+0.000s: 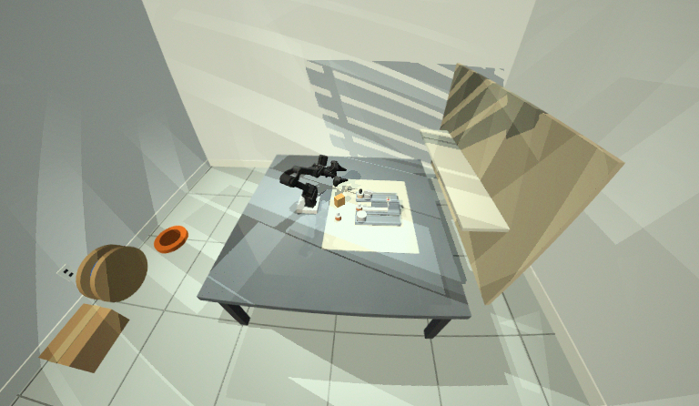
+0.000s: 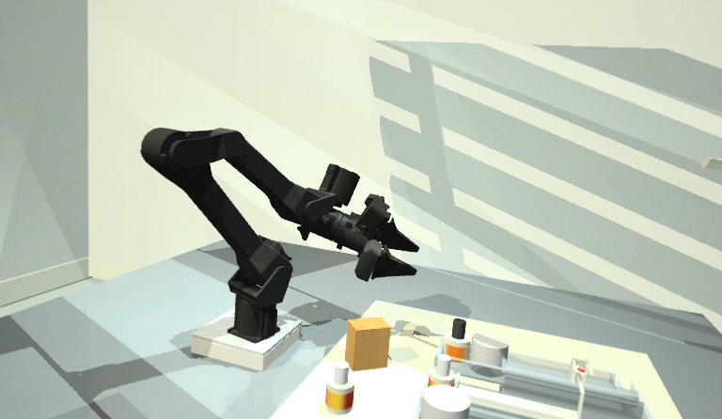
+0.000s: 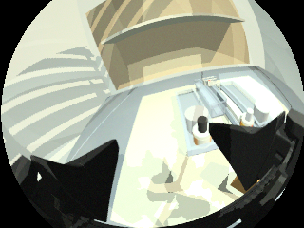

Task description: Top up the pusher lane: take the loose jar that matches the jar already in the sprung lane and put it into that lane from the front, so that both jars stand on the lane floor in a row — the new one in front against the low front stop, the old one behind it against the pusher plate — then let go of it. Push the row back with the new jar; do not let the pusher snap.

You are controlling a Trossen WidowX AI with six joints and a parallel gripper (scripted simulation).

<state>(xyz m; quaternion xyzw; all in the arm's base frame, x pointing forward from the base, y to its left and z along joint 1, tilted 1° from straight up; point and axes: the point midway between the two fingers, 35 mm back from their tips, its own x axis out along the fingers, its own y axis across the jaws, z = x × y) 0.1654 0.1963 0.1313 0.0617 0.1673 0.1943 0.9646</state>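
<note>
The orange-brown block is 20 mm behind my gripper tip, 140 mm to the right of it and 110 mm below it. From my gripper tip the other things lie so: pusher plate: 220 mm ahead, 120 mm to the right, 100 mm below.
</note>
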